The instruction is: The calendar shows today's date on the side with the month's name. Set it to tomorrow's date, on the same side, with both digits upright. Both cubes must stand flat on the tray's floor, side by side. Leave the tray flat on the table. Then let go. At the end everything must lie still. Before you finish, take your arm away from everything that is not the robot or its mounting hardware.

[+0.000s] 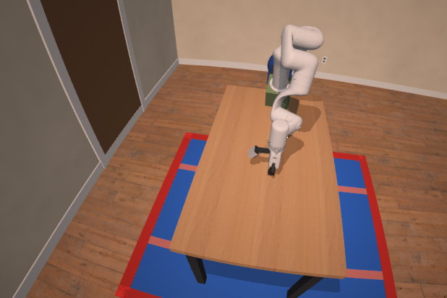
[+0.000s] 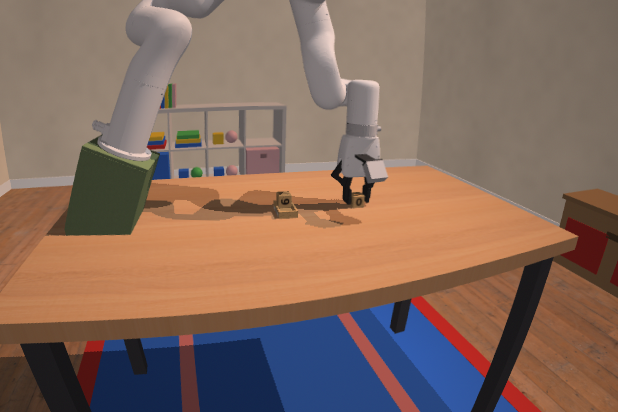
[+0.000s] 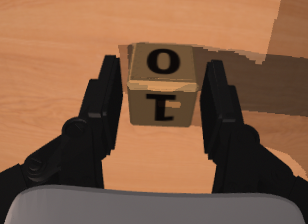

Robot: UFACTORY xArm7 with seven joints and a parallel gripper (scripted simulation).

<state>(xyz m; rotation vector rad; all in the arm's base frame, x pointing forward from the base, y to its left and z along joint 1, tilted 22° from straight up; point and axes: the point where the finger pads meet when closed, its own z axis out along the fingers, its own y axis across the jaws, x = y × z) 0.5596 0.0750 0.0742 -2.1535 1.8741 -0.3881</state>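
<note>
Now: the wooden digit cube 1 cm below my hand. From my hand the other things lie so: low tray (18 cm behind, 3 cm to the right, 2 cm below); wooden cube (18 cm behind, 1 cm to the right).
</note>
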